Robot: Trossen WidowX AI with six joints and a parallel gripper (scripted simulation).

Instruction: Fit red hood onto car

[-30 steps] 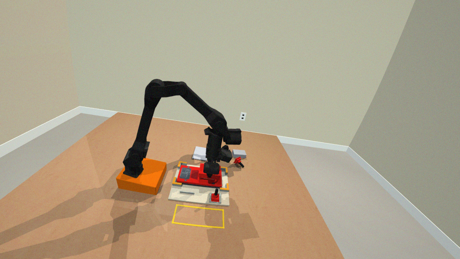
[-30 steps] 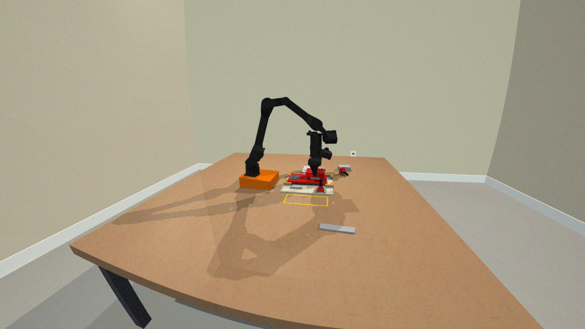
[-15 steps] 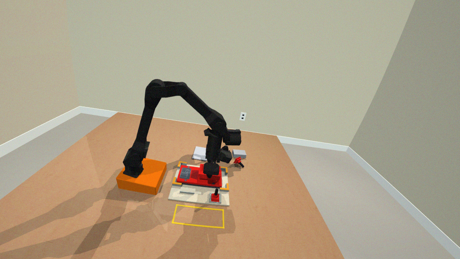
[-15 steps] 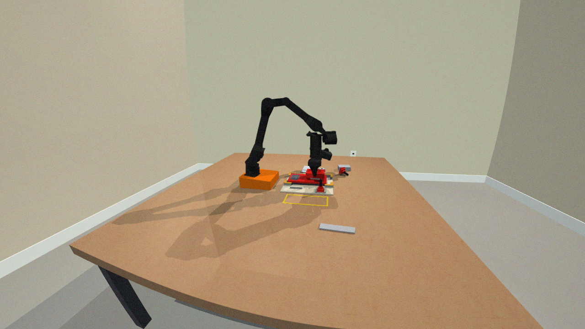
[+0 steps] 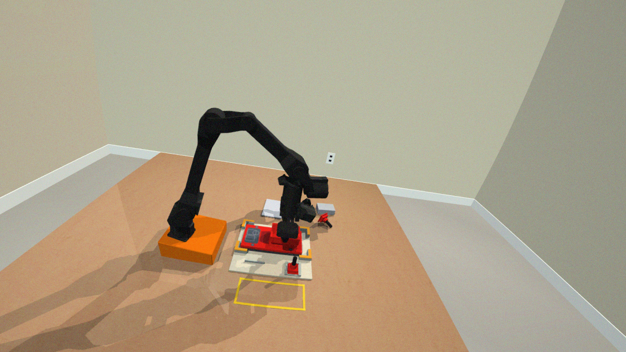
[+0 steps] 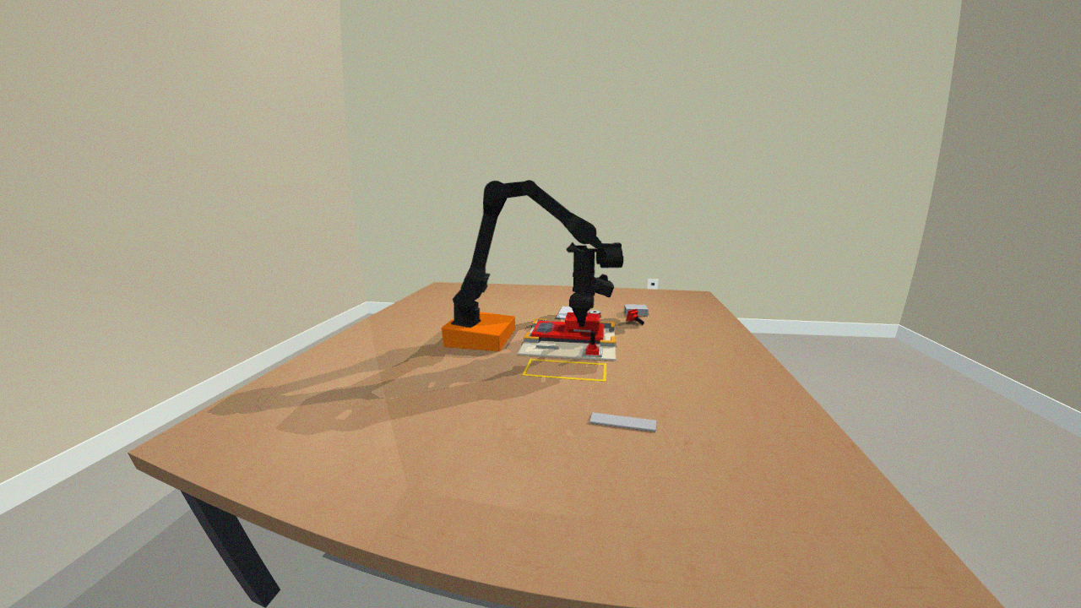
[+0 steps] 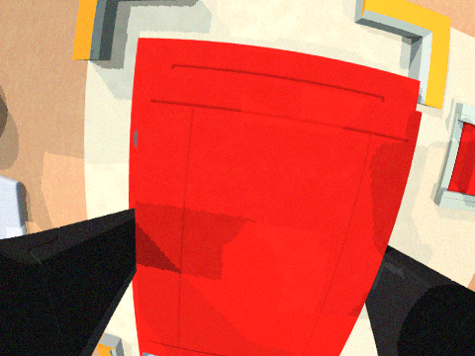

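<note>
The red hood lies 10 mm above my gripper tip. From my gripper tip the other things lie so: black wheel (180 mm to the left, 40 mm below, 10 mm ahead); cream jig (30 mm below, 20 mm to the right, 20 mm behind); grey engine block (20 mm below, 10 mm to the left).
</note>
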